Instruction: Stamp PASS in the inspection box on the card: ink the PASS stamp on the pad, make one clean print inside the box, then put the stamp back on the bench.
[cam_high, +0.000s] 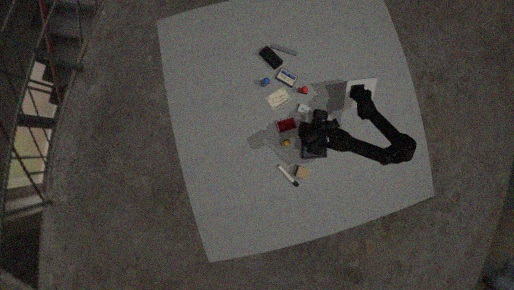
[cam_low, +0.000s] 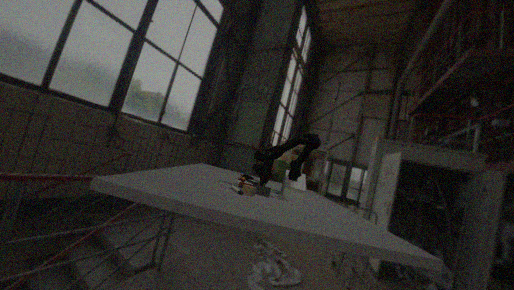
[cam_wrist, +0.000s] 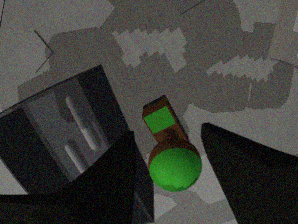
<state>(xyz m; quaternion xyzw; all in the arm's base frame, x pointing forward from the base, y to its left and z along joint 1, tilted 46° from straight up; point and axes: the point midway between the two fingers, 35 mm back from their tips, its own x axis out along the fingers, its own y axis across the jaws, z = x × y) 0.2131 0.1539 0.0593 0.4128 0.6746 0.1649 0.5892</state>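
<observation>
My gripper tip is now 1 cm past the green-knobbed stamp and 1 cm above it. Also, from my gripper tip: dark tray: 7 cm to the left, 2 cm below; red ink pad: 11 cm ahead, 6 cm to the right, 3 cm below; yellow-knobbed stamp: 13 cm ahead, 2 cm to the left, 1 cm below.
</observation>
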